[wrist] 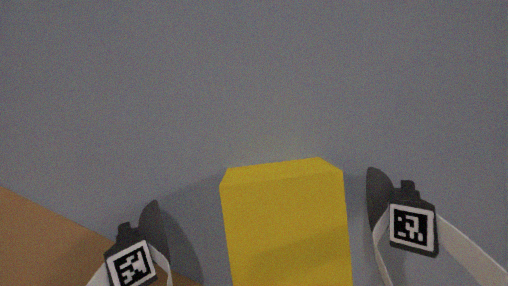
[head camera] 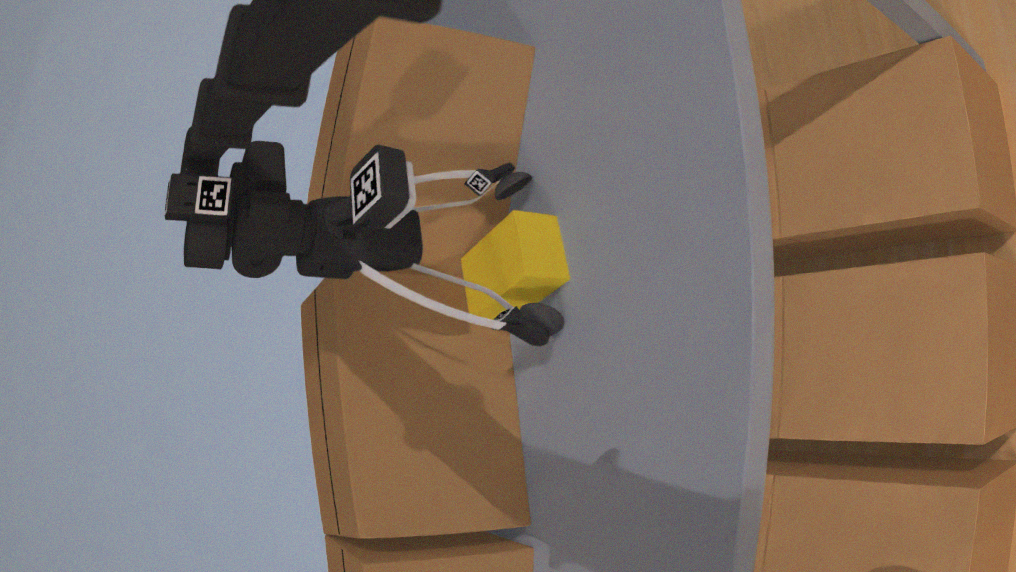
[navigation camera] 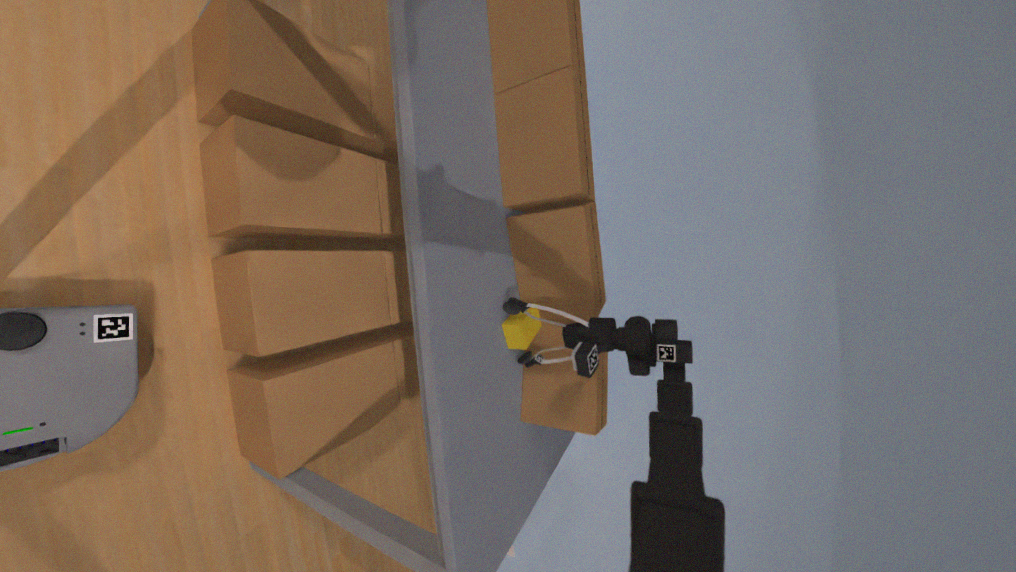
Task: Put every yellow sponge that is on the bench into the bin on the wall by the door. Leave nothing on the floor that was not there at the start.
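Frame: origin at the robot's base, x down, y left, z ahead, level; centimetres.
Seen in the pictures: gripper, fingertip midpoint: (wrist: 266, 205) (head camera: 544, 252) (navigation camera: 511, 333); robot's base at its link origin: (navigation camera: 17, 329).
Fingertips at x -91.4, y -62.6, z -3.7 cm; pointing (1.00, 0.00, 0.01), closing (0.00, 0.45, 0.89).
Offsets run from my fingertips to a thing's top centre. "spot": to the spot under its first point. Level surfaces: height alone.
A yellow sponge @[dx -4.5, dy -1.6, dz +1.6 cm] (head camera: 540, 248) (navigation camera: 519, 333) (wrist: 290, 235) rests on the grey bench @[dx +0.0 cm] (head camera: 654, 213) (navigation camera: 462, 369) (wrist: 250, 75), close to the row of brown boxes along its wall side. My gripper (head camera: 528, 253) (navigation camera: 519, 332) (wrist: 266, 205) is open, with one fingertip on each side of the sponge. In the wrist view a gap shows between the sponge and each fingertip, wider on the left. The near end of the sponge is cut off by the lower edge of that view. The bin and the door do not show.
Brown boxes (head camera: 419, 440) (navigation camera: 543, 149) stand along the bench's wall side, under the gripper's wrist. Another row of brown boxes @[spot: dx +64.4, dy +4.0, dz +9.3 cm] (head camera: 878, 348) (navigation camera: 319, 298) lies along the opposite side, near the robot base (navigation camera: 71, 376). The arm (head camera: 270, 56) (navigation camera: 675, 525) reaches along the pale blue wall.
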